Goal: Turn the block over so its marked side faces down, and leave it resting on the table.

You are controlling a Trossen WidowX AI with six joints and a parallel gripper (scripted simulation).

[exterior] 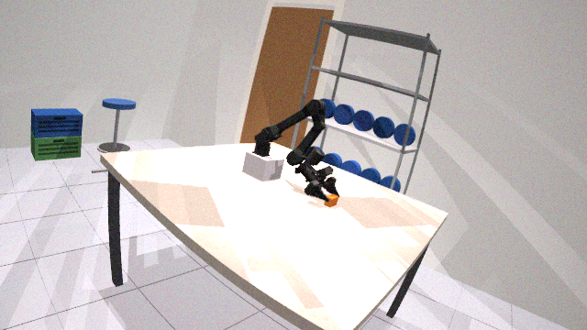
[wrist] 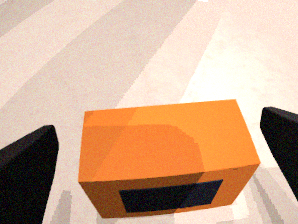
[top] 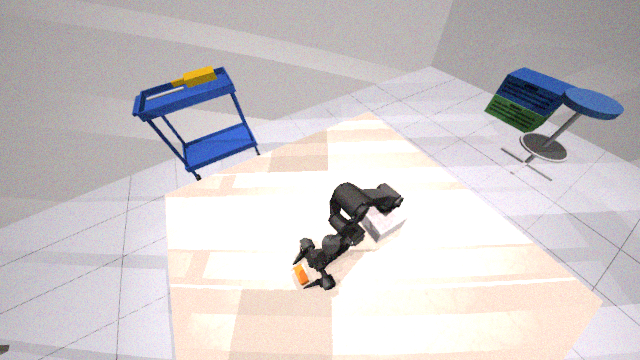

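My gripper tip is 2 cm past the orange block and 1 cm above it.
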